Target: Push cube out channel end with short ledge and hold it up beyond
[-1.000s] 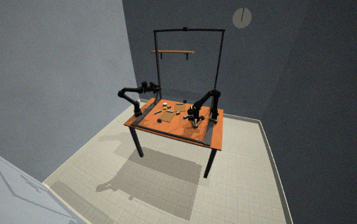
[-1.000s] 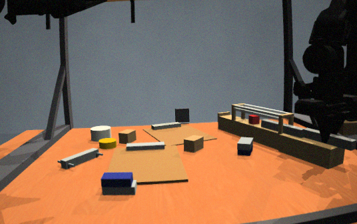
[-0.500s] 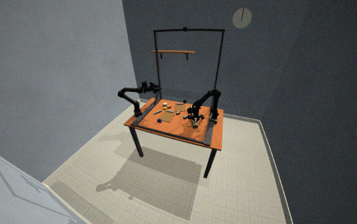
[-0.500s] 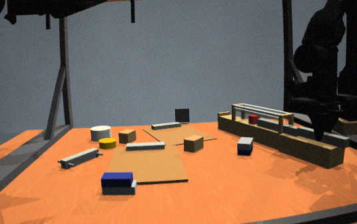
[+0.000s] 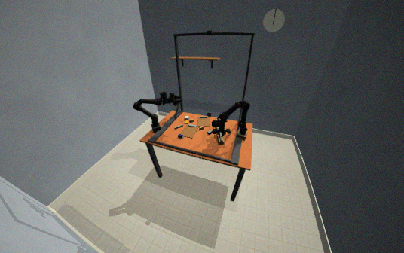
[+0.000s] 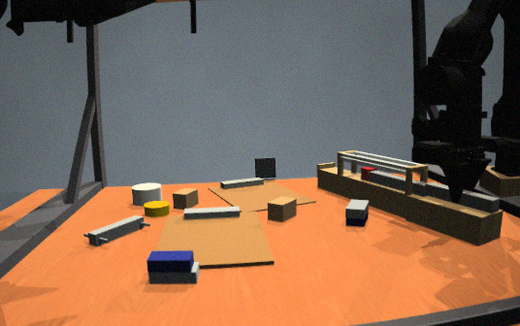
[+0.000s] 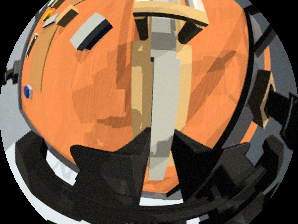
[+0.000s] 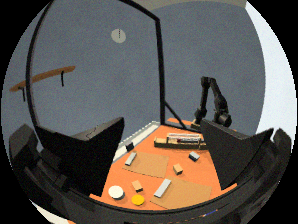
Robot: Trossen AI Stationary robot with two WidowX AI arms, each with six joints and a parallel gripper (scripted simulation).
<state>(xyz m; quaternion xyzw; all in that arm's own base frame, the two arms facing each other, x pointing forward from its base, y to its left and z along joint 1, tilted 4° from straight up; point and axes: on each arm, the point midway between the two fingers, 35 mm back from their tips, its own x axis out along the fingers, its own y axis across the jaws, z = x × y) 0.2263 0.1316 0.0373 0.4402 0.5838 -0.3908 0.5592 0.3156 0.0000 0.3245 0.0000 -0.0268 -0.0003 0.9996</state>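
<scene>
The tan channel is 20 cm behind my left hand, 3 cm to the right of it and 3 cm below it. From my left hand the other things lie so: yellow disc (46 cm to the right, 30 cm behind, 7 cm below); pegged bar (53 cm to the right, 19 cm behind, 7 cm below).
</scene>
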